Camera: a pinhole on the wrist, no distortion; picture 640 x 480 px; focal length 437.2 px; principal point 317.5 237.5 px. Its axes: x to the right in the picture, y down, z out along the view. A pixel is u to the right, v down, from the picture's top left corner.
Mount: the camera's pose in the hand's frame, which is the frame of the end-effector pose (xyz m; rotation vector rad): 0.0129 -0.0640 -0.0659 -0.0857 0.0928 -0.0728
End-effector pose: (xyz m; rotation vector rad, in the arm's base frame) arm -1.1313 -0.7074 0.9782 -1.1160 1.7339 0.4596
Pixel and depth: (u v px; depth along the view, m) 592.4 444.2 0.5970
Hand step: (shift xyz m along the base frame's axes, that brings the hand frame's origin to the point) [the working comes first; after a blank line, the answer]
In the camera's frame: 0.3754 0.2823 0.5970

0.0049 0.2404 -0.6562
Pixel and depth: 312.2 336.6 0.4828
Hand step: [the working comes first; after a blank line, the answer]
In the camera's frame: -0.0059 0.1094 0.4828

0.1365 0.3063 -0.2480
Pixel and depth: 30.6 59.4 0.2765
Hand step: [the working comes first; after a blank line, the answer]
In the camera's frame: -0.1814 -0.1126 0.2765

0.2554 0.1692 0.0516
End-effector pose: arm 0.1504 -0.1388 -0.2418 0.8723 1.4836 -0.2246
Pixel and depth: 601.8 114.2 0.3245
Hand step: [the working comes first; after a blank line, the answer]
In the camera's frame: 0.2110 -0.0915 0.3245

0.1297 -0.1603 -0.3156
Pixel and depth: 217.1 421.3 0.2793
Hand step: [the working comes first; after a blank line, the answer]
In the camera's frame: -0.0641 0.1174 0.2793

0.2069 -0.0797 0.0144
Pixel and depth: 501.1 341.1 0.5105
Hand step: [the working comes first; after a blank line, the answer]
In the camera's frame: 0.2144 0.1210 0.5105

0.4032 -0.0950 -0.2893
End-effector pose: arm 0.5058 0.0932 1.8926 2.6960 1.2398 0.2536
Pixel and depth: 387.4 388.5 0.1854
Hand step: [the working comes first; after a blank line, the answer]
In the camera's frame: 0.0296 0.0640 0.1854

0.0748 0.0326 -0.0984
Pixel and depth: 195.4 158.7 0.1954
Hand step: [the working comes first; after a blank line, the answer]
In the camera's frame: -0.0546 -0.0352 0.1954

-0.0439 0.0211 -0.1515
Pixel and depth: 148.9 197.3 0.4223
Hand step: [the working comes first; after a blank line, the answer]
In the camera's frame: -0.1629 -0.0388 0.4223

-0.0301 -0.0776 -0.3823
